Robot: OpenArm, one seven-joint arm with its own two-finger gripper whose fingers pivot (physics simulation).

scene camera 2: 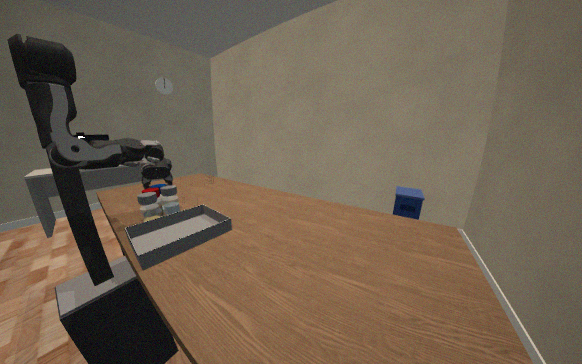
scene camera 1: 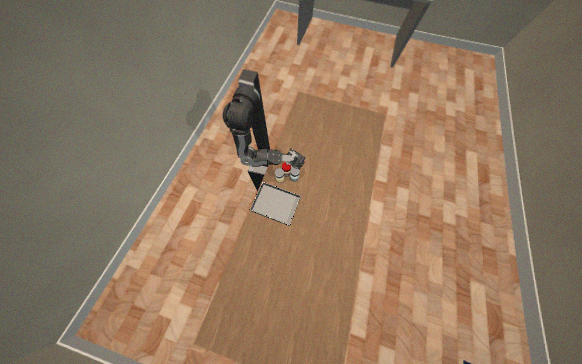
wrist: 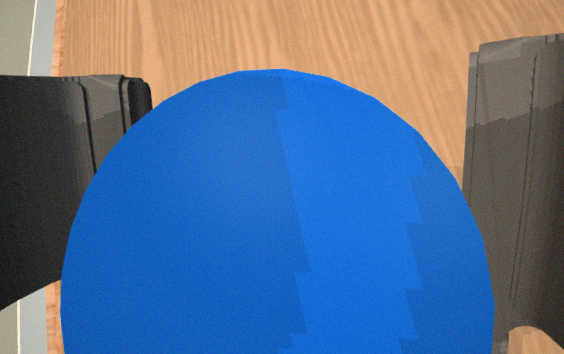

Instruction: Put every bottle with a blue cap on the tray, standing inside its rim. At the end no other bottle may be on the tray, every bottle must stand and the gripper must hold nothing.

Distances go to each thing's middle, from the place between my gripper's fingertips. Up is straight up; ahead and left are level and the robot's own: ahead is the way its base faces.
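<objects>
The blue-capped bottle (wrist: 270, 203) is 3 cm below my hand and 1 cm to the right of it. There's a grey tray (scene camera 2: 154, 241) too, and that tray is 26 cm to the right of my hand, 6 cm behind it and 6 cm below it.
</objects>
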